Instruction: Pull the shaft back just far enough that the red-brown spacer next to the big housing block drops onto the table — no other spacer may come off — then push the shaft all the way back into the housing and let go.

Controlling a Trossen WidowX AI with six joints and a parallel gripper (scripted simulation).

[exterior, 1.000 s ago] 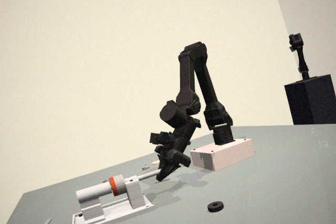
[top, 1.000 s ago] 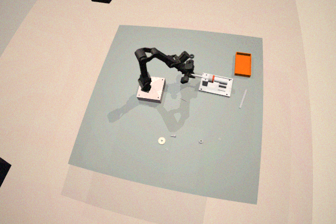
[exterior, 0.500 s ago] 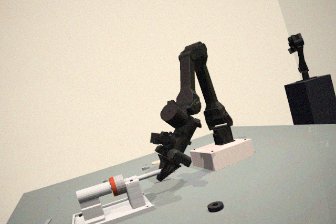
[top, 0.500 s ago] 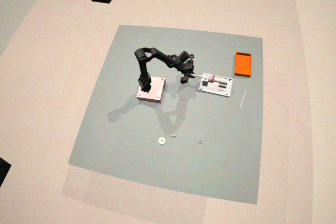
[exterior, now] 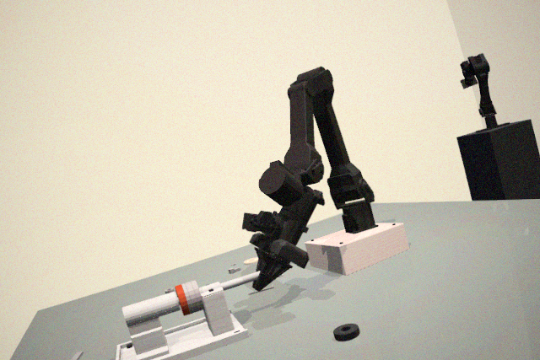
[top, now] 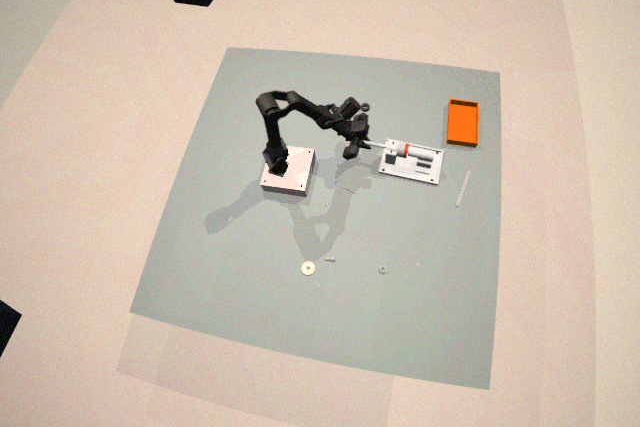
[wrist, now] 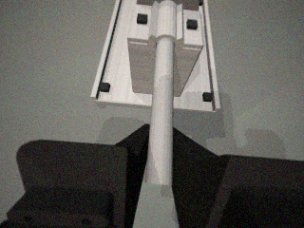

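Now: the grey shaft 60 mm ahead of my gripper tip and 20 mm above it. Round my gripper tip: black ring: 90 mm behind, 210 mm to the left, 50 mm below; then orange-red spacer: 130 mm ahead, 10 mm to the left, 20 mm above; then grey spacer: 120 mm ahead, 10 mm to the left, 20 mm above.
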